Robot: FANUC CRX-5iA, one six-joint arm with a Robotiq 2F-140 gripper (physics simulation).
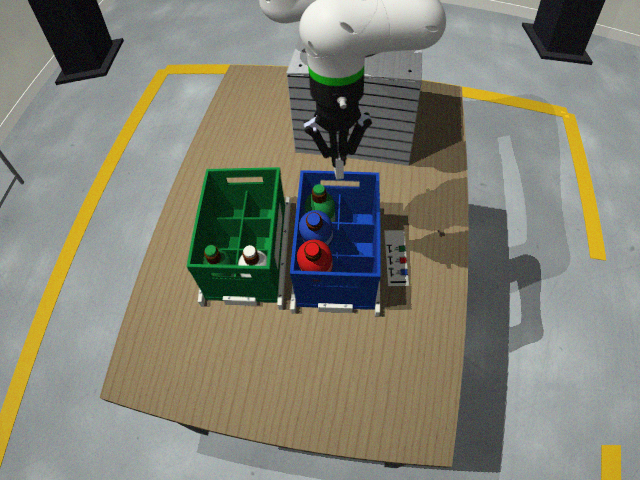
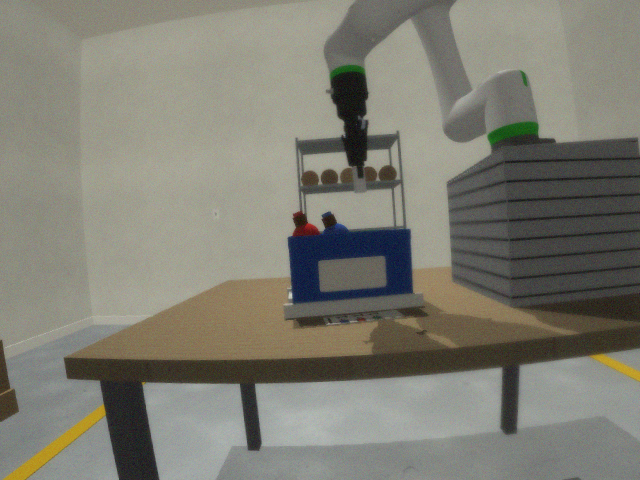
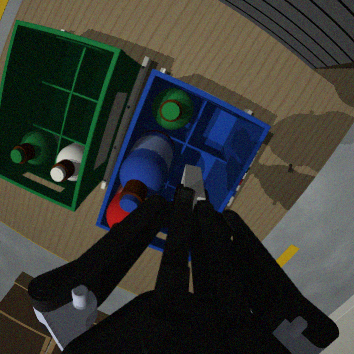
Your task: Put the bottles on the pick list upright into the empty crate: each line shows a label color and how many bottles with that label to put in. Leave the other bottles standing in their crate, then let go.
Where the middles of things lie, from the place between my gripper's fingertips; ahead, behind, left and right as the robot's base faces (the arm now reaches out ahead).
Labels:
The blue bottle [image 1: 315,224] lies 12 cm below my hand, 5 cm to the right of it and 5 cm ahead of it. The rest, counted from my hand: red bottle [image 1: 313,255] 13 cm ahead, 12 cm below, 6 cm to the right; pick list [image 1: 397,271] 27 cm below, 14 cm to the left, 5 cm ahead.

